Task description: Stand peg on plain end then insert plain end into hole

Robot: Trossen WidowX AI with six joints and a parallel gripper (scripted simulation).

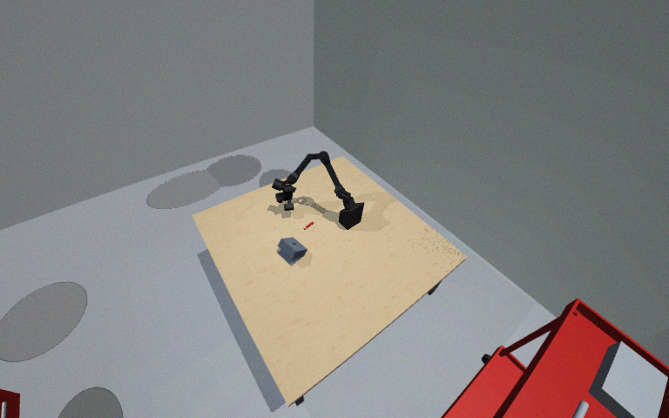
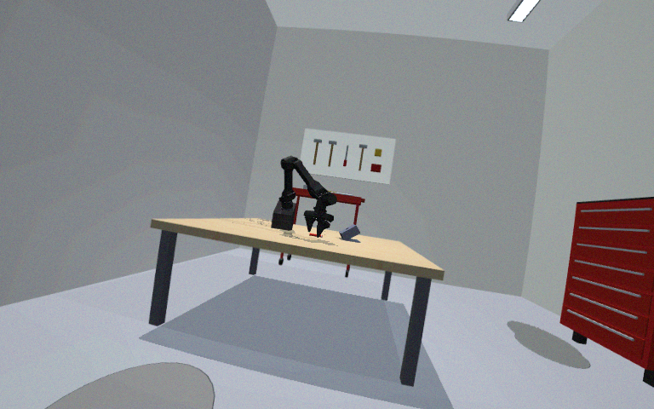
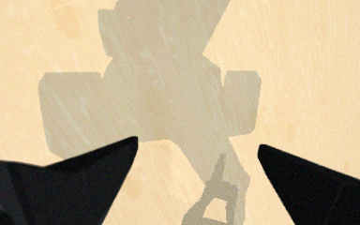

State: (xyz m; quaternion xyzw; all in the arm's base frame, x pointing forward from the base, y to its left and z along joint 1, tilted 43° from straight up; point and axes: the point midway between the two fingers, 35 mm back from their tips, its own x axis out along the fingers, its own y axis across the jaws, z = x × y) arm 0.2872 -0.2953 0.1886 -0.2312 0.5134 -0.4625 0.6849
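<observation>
My gripper tip is now 2 cm past the red peg, 24 cm to the right of it and 2 cm above it. From my gripper tip the other things lie so: grey sloped panel (15 cm ahead, 37 cm to the left, 2 cm above).
</observation>
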